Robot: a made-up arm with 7 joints.
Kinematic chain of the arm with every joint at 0, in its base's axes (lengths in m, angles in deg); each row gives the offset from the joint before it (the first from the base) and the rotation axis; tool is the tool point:
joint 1: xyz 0 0 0.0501 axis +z
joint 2: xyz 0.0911 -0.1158 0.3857 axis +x
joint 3: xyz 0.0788 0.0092 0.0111 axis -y
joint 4: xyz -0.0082 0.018 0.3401 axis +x
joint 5: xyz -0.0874 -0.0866 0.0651 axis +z
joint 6: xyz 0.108 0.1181 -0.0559 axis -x
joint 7: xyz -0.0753 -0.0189 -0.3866 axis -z
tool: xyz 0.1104 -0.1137 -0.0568
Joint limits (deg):
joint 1: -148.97..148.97
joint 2: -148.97..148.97
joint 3: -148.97..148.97
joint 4: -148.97..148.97
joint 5: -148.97..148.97
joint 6: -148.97..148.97
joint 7: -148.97..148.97
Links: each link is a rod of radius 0.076 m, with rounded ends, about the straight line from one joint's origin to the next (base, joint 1, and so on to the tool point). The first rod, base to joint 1, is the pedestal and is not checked.
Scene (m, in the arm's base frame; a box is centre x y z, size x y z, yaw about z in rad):
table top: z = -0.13
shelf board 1: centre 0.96 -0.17 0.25 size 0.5 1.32 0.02 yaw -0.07
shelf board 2: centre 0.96 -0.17 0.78 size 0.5 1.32 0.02 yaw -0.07
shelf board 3: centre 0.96 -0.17 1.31 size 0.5 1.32 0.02 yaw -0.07
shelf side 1: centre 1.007 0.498 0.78 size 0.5 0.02 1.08 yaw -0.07
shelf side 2: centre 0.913 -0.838 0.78 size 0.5 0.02 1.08 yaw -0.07
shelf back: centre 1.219 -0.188 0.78 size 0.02 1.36 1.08 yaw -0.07
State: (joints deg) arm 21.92 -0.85 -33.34 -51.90 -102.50 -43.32 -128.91
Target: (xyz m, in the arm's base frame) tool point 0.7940 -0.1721 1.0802
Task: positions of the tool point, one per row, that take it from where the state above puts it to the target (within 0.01 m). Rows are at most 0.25 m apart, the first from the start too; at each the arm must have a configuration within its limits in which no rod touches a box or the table.
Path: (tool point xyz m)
1: 0.7478 -0.1001 0.5592
2: 0.6579 -0.0915 0.5581
3: 0.5630 -0.0862 0.5607
4: 0.4659 -0.0857 0.5655
5: 0.5378 -0.0952 0.6971
6: 0.5333 -0.1187 0.8827
7: 0.4252 -0.1463 1.0802
8: 0.5353 -0.1669 1.1112
9: 0.6619 -0.1783 1.1120
10: 0.7940 -0.1720 1.0802

